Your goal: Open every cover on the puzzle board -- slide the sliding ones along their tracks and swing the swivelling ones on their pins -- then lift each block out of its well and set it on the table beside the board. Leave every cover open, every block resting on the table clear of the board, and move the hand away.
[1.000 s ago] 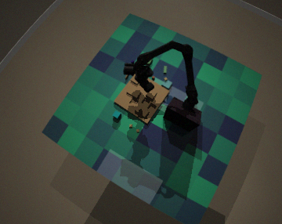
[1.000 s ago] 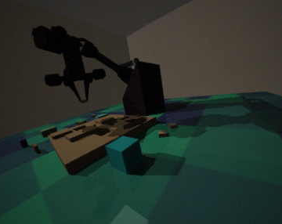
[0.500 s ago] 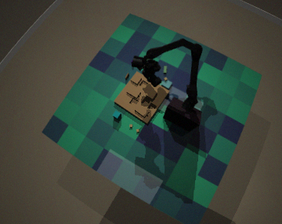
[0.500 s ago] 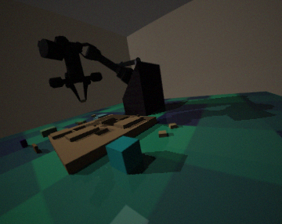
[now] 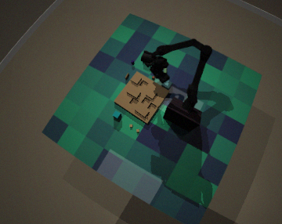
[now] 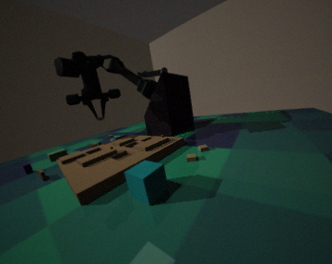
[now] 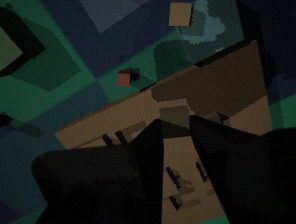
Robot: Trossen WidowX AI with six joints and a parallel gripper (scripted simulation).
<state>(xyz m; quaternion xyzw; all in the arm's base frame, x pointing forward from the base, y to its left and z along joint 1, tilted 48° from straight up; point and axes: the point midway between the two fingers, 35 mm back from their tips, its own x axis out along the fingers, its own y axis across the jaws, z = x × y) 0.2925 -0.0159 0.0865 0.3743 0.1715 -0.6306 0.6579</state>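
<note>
Right now my gripper tip is 70 mm past the light teal block, 50 mm to the left of it and 110 mm above it. Round my gripper tip: green block 170 mm ahead, 120 mm to the right, 110 mm below; then brown block 210 mm ahead, 80 mm to the left, 110 mm below; then orange block 40 mm ahead, 30 mm to the right, 110 mm below.
</note>
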